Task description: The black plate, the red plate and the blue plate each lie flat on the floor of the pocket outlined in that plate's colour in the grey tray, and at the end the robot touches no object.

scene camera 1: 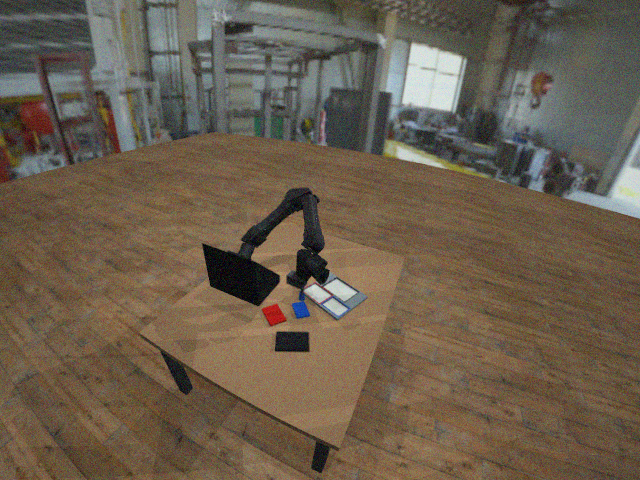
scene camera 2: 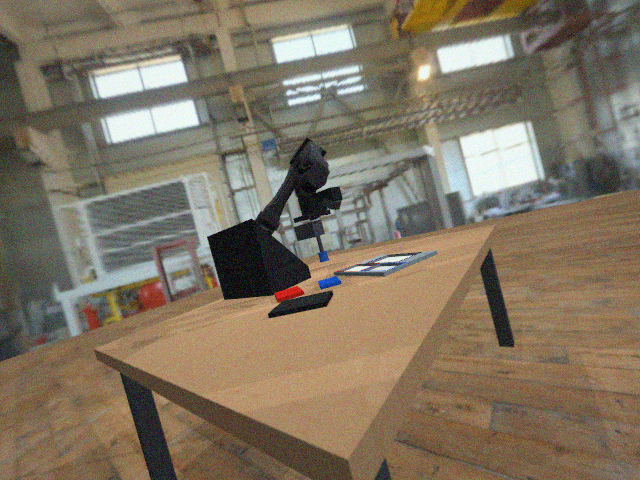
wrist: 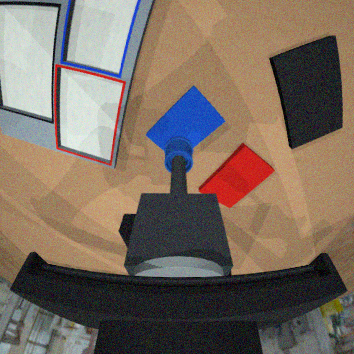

I see a black plate point(scene camera 2: 319, 300), a blue plate point(wrist: 192, 116) and a red plate point(wrist: 243, 169).
The black plate also shows in the wrist view point(wrist: 307, 77).
